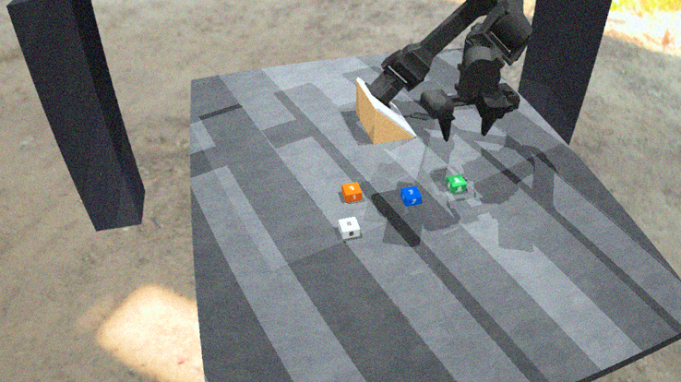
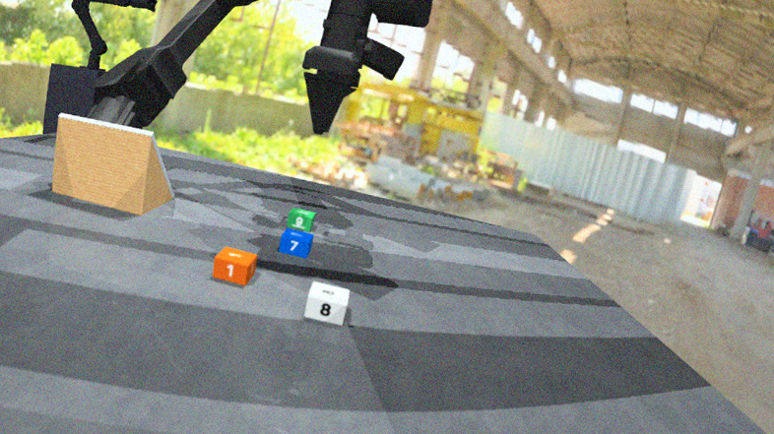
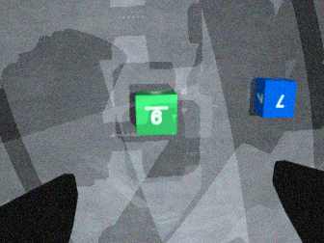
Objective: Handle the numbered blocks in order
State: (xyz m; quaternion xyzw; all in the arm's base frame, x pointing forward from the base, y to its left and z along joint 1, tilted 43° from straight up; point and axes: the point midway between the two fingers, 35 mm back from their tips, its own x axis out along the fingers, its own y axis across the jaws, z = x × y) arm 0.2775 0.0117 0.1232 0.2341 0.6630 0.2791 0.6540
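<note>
Now: the orange block marked 1 20 mm behind my gripper tip, 210 mm to the right of it and 120 mm below it. From my gripper tip the other things lie so: white block marked 8 (70 mm ahead, 240 mm to the right, 120 mm below); then blue block marked 7 (10 mm ahead, 100 mm to the right, 120 mm below); then green block (120 mm below).
</note>
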